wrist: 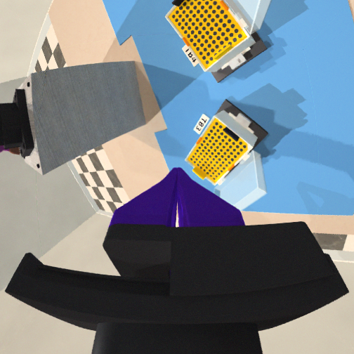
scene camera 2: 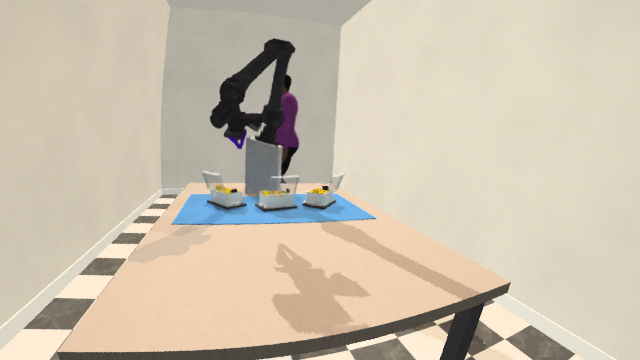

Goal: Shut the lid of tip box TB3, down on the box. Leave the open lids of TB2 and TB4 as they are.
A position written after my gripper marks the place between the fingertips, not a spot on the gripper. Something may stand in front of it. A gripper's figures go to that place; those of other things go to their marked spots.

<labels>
My gripper (wrist: 176, 174): 0.13 m from the lens. A tip box TB3 (wrist: 219, 147): 0.32 m from the lens.
</labels>
